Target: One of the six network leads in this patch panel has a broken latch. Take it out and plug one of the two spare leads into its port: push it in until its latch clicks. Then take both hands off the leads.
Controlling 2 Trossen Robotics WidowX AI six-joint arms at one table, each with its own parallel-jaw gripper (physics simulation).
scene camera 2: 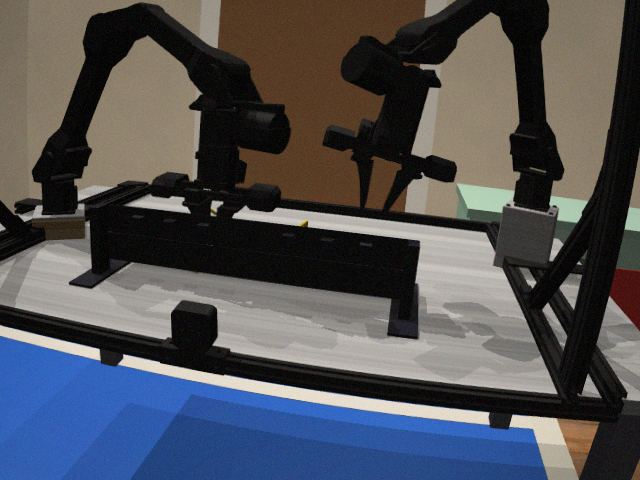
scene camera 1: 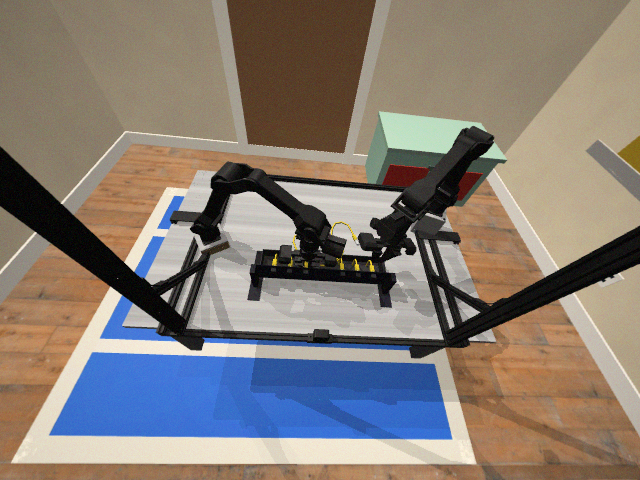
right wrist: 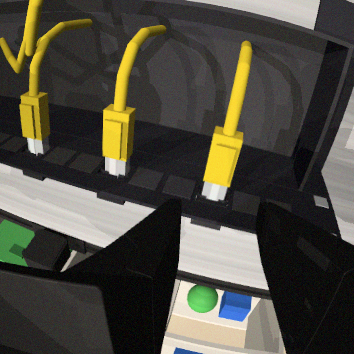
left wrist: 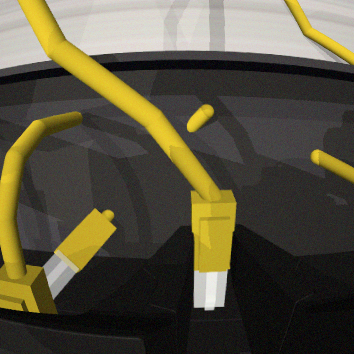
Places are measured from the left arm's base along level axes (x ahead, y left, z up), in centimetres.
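Where they show: left gripper, between the fingertips: [left wrist: 209, 236]; right gripper, between the fingertips: [scene camera 2: 372, 213] [scene camera 1: 376, 261] [right wrist: 219, 212]; left arm's base, origin of its link: [scene camera 2: 59, 210] [scene camera 1: 210, 236]; right arm's base, origin of its link: [scene camera 2: 532, 206] [scene camera 1: 434, 209].
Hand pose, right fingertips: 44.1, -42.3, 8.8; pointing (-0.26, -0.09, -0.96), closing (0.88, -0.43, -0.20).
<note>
Each offset is from my right fingertips to the top centre of the thing, as dx, dy, dz. "spot": to the spot under its first point.
The black patch panel {-14.7, +8.8, -2.3} [scene camera 1: 318, 275] [scene camera 2: 294, 259] stands across the middle of the table. My left gripper [scene camera 1: 310, 257] [scene camera 2: 213, 207] is down at the panel's left half, shut on a yellow lead's plug {-19.7, +12.4, -6.6} [left wrist: 213, 239]. The plug is upright, with its clear tip showing below the boot. Its cable {spot: +8.5, +25.8, -12.9} [scene camera 1: 344, 226] arcs up behind. A second plug {spot: -24.2, +15.0, -9.3} [left wrist: 82, 235] lies tilted just to its left, and a third plug {spot: -23.6, +15.9, -4.1} [left wrist: 21, 291] sits at the view's lower left. My right gripper [scene camera 1: 390, 250] [scene camera 2: 377, 202] [right wrist: 219, 212] is open and empty, above the panel's right end. Three plugged leads {spot: -9.0, +5.5, -4.1} [right wrist: 34, 116] {-5.5, +1.8, -3.7} [right wrist: 118, 138] {-1.0, -1.0, -3.7} [right wrist: 223, 158] stand before it.
A black frame [scene camera 1: 318, 335] rims the table, with a small block [scene camera 2: 194, 321] on its front rail. A green cabinet [scene camera 1: 432, 148] with a red front stands at the back right. A grey block [scene camera 2: 525, 233] carries the right arm's base.
</note>
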